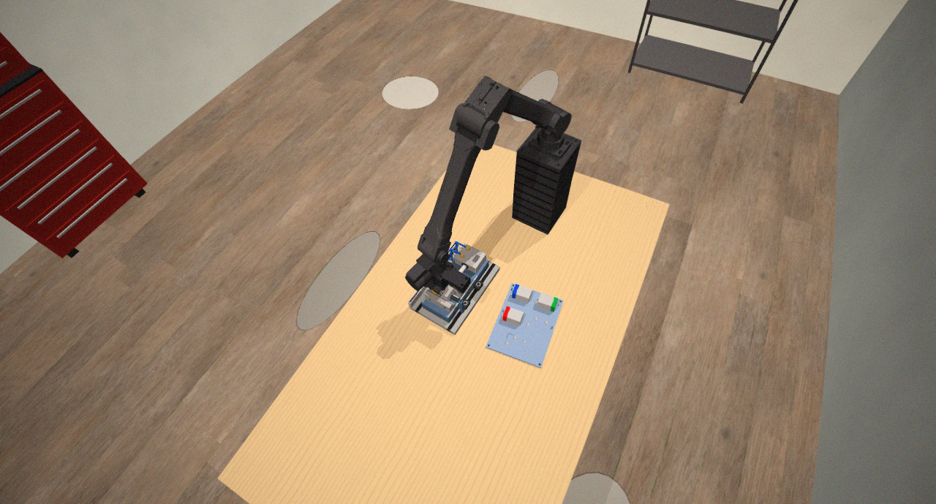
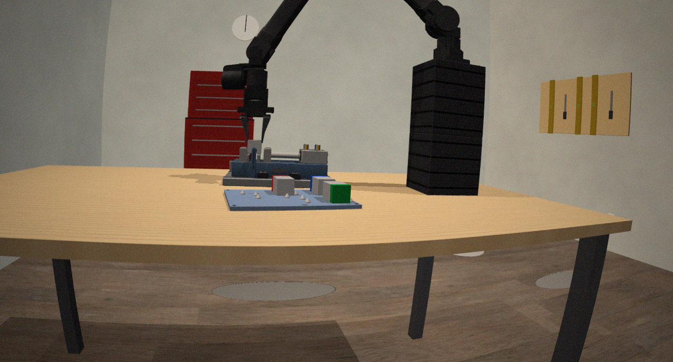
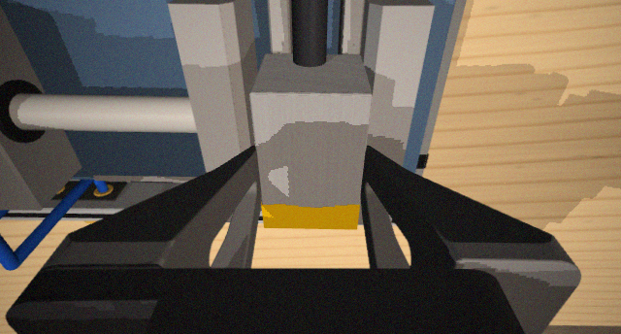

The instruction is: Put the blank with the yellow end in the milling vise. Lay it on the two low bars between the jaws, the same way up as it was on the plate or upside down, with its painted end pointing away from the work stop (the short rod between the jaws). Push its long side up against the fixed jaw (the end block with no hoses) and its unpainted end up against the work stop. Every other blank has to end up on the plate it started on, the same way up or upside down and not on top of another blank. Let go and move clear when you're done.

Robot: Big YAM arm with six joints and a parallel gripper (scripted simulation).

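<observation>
Right now my hand is 2 cm above the yellow-ended blank. Round my hand: work stop rod 5 cm to the left, 3 cm below; then fixed jaw 4 cm below, 3 cm ahead; then moving jaw 4 cm below, 4 cm behind.
</observation>
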